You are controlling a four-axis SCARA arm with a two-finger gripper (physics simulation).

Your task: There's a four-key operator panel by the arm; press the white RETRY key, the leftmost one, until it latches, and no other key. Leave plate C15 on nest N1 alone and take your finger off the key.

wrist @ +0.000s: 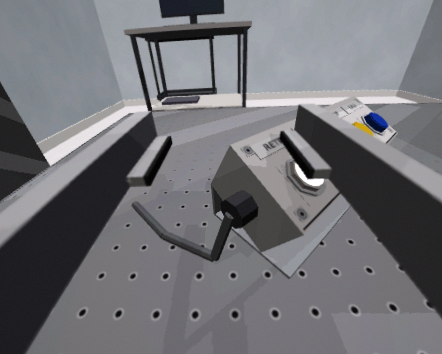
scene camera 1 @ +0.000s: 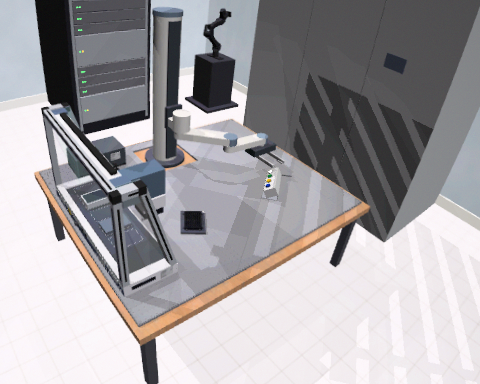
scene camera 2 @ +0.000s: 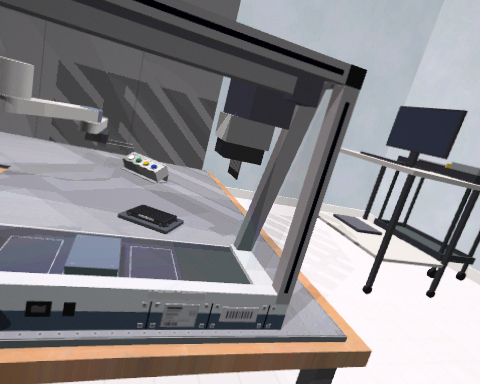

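Where they show: gripper, between the fingertips: (wrist: 225,124) (scene camera 1: 278,164) (scene camera 2: 133,148); arm's base, origin of its link: (scene camera 1: 164,157).
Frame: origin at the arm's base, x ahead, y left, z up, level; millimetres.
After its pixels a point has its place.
The operator panel (scene camera 1: 274,187) {x 692, y 272, z 94 mm} (scene camera 2: 161,174) (wrist: 270,220) {x 526, y 412, z 56 mm} stands on the table. Its white RETRY key (scene camera 2: 131,157) {x 548, y 379, z 78 mm} (wrist: 314,182) {x 539, y 383, z 76 mm} is partly hidden by the right fingertip in the wrist view; touch and latching cannot be told. The yellow key (scene camera 1: 268,180) {x 611, y 306, z 80 mm} (scene camera 2: 146,163) {x 613, y 298, z 80 mm} (wrist: 362,128) {x 612, y 308, z 83 mm} and blue key (scene camera 1: 268,185) {x 649, y 270, z 82 mm} (scene camera 2: 154,166) {x 646, y 262, z 81 mm} (wrist: 376,122) {x 635, y 277, z 81 mm} show; the green key (scene camera 1: 270,176) {x 589, y 343, z 82 mm} (scene camera 2: 138,160) {x 578, y 336, z 79 mm} is hidden in the wrist view. My gripper (scene camera 1: 278,164) {x 551, y 440, z 112 mm} (wrist: 225,124) {x 551, y 440, z 112 mm} is shut to its narrow stance, empty, a gap between its fingertips, at the panel's RETRY end. A black plate (scene camera 1: 193,220) (scene camera 2: 151,214) sits on its dark nest (scene camera 1: 193,232) {x 689, y -256, z 22 mm}.
A black cable fitting (wrist: 240,208) {x 529, y 432, z 65 mm} with a bent cable sticks out of the panel's near side. The arm's column (scene camera 1: 167,90) {x 75, y -34, z 479 mm} stands at the table's back. A framed gantry machine (scene camera 1: 90,155) {x 566, y -665, z 509 mm} (scene camera 2: 317,195) {x 835, y -706, z 295 mm} stands along one table side. A tall grey cabinet (scene camera 1: 340,95) rises beyond the table.
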